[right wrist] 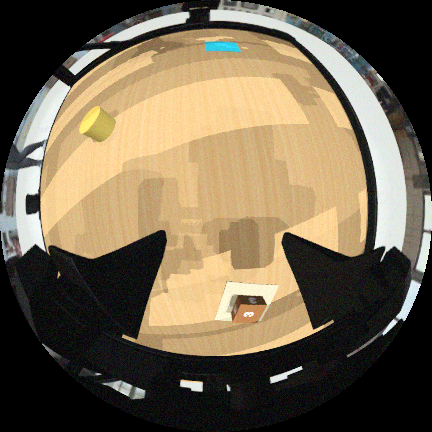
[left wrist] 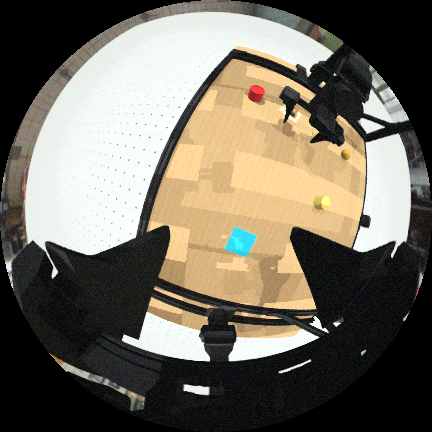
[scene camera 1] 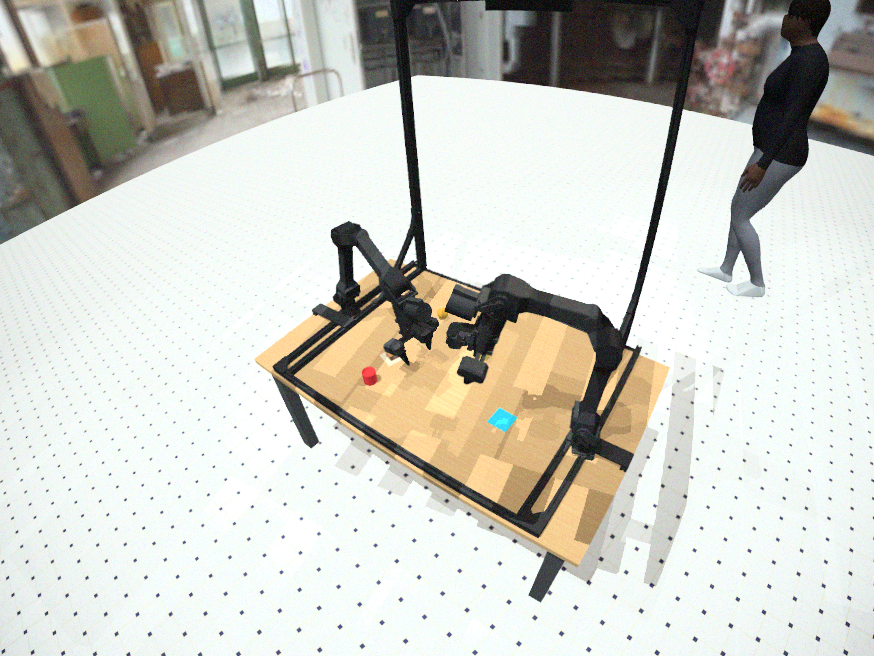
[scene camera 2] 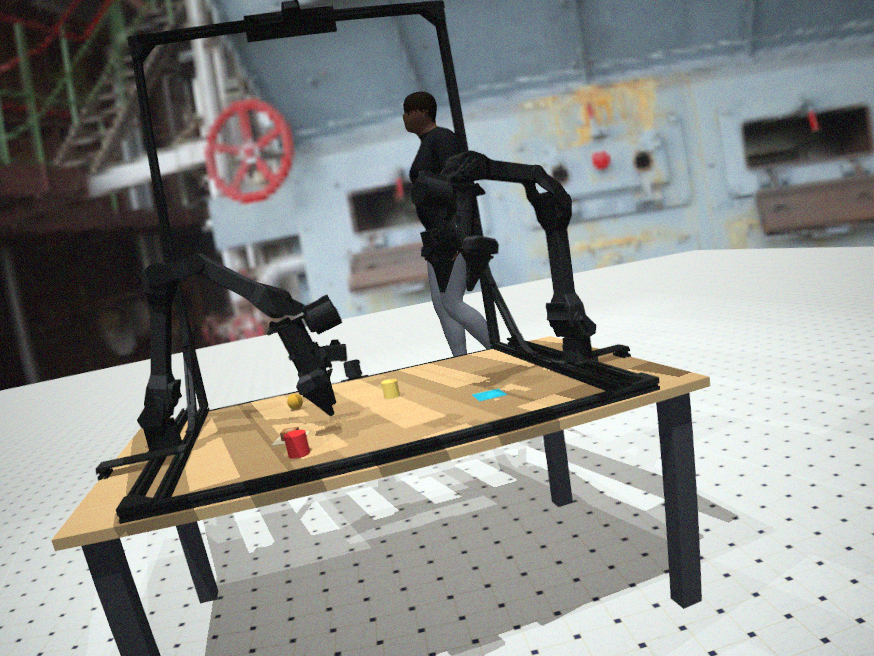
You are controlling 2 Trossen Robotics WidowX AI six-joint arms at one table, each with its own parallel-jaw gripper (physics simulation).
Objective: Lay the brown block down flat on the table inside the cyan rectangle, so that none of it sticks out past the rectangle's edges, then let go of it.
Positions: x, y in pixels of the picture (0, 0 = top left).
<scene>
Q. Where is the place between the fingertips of my left gripper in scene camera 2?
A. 455, 291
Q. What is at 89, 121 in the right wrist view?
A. A yellow cylinder.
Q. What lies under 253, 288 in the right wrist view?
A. A pale patch.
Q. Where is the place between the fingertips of my left gripper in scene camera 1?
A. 470, 369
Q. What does my right gripper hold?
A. Nothing.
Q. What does my left gripper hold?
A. Nothing.
</scene>
